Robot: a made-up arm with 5 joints.
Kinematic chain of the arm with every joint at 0, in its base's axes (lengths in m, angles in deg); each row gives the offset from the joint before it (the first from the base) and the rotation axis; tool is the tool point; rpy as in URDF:
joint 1: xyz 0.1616 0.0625 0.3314 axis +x
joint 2: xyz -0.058 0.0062 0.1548 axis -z
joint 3: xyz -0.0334 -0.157 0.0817 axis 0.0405 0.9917 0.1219
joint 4: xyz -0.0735 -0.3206 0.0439 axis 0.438 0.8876 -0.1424
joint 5: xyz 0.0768 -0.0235 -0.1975 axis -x
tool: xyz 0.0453 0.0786 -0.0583 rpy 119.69 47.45 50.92
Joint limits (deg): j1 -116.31..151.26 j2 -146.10..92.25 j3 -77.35..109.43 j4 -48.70..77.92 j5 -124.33..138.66
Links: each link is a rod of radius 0.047 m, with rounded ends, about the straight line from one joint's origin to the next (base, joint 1, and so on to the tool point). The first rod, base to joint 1, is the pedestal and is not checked.
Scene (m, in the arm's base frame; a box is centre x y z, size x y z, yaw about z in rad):
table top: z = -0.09
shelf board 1: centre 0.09 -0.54 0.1 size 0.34 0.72 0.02 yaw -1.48
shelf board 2: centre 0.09 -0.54 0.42 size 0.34 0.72 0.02 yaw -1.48
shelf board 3: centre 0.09 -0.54 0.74 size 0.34 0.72 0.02 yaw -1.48
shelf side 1: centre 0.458 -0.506 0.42 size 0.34 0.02 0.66 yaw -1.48
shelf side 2: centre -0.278 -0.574 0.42 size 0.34 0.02 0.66 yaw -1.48
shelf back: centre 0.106 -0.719 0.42 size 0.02 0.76 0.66 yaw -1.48
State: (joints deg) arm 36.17 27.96 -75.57 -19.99 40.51
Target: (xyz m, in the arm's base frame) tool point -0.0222 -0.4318 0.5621
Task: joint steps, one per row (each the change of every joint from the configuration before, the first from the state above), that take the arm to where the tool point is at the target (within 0.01 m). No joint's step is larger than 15 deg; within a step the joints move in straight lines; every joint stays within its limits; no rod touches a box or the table.
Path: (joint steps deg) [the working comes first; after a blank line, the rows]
Joints at the target: -0.78 31.77 -72.75 -6.20 23.53
Straight joint move there: touches shelf board 2.

1: -5.29 2.17 4.64 14.74 -6.28
2: -5.28 2.18 4.63 14.74 -6.28
3: -5.29 2.17 4.64 14.74 -6.29
4: -5.28 2.18 4.64 14.73 -6.28
5: -13.99 -0.05 -1.74 -4.11 -2.91
6: -13.98 -0.05 -1.74 -4.11 -2.92
7: -13.99 -0.04 -1.74 -4.11 -2.92
8: 8.72 -1.59 -3.51 -10.94 5.63
9: 8.72 -1.58 -3.50 -10.94 5.64
10: 8.71 -1.58 -3.50 -10.95 5.63

